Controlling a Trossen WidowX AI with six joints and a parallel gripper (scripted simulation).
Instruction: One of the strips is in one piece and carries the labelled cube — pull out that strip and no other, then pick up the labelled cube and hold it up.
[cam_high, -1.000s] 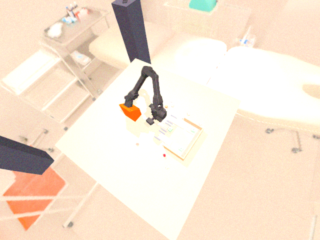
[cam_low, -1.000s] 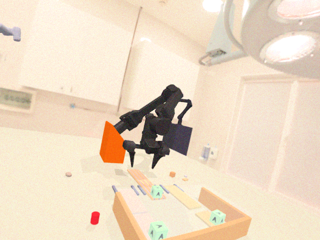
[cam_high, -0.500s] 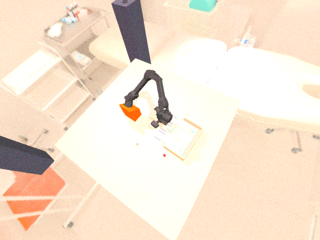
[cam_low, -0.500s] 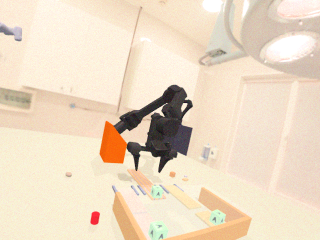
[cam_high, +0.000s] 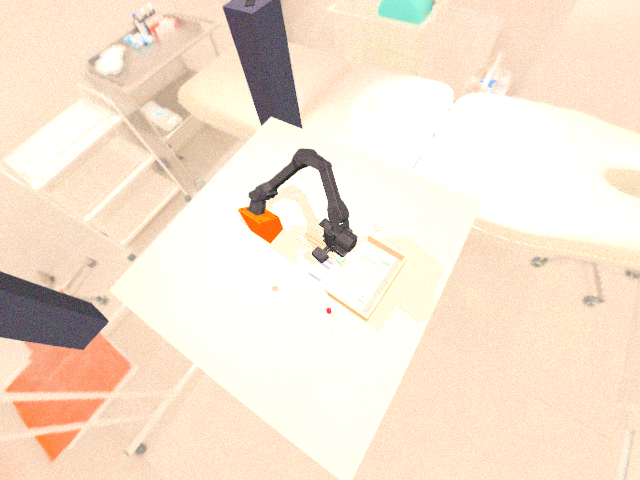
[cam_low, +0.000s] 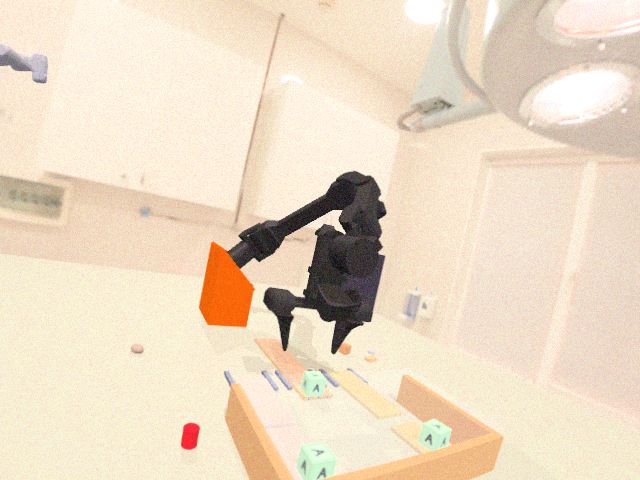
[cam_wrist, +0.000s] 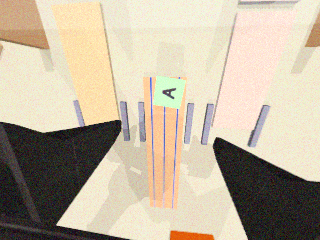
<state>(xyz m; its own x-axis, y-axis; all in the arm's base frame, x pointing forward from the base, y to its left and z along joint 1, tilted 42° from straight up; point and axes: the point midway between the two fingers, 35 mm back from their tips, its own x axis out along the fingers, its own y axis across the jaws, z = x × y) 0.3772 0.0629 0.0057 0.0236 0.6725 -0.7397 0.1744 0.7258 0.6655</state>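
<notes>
Now: the strip 80 mm behind my gripper tip, 10 mm to the left of it and 60 mm below it. Round my gripper tip: red cylinder: 120 mm ahead, 220 mm to the right, 50 mm below; small orange cube: 130 mm behind, 190 mm to the left, 50 mm below.
</notes>
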